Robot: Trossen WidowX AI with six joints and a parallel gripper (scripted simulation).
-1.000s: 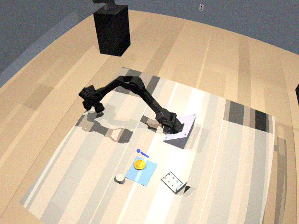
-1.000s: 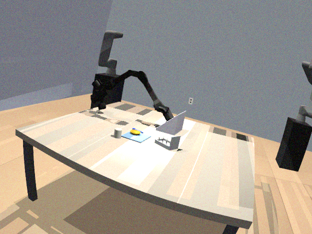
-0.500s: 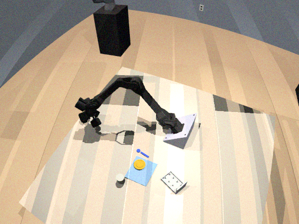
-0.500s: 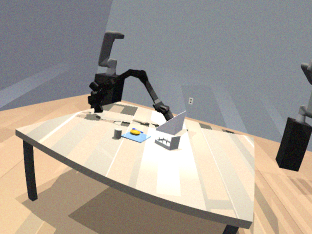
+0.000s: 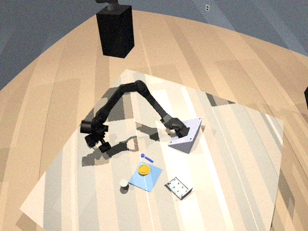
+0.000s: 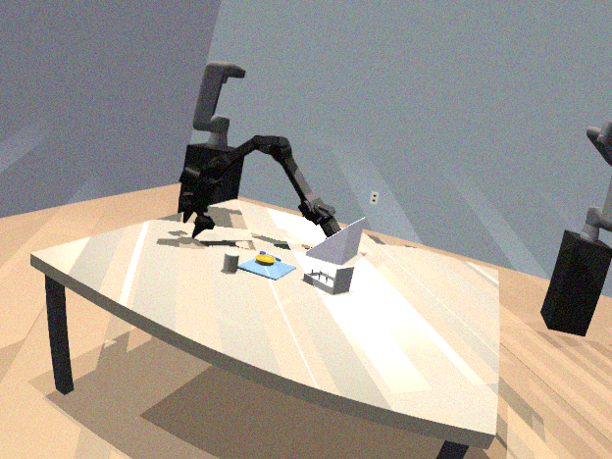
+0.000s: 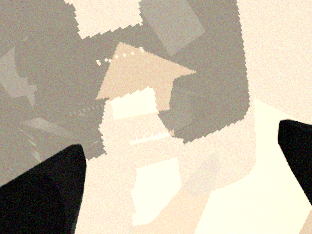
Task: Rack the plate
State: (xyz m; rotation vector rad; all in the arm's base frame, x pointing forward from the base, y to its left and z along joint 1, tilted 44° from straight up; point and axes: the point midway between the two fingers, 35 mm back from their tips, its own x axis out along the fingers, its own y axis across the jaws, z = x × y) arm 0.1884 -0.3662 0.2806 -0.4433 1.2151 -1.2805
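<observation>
Right now my gripper tip is 320 mm to the right of the yellow plate and 70 mm short of it. From my gripper tip the other things lie so: blue mat: 340 mm to the left, 100 mm ahead, 10 mm below; small white cup: 260 mm to the left, 190 mm ahead, 10 mm above; grey dish rack: 530 mm to the left, 110 mm ahead, 10 mm above.
</observation>
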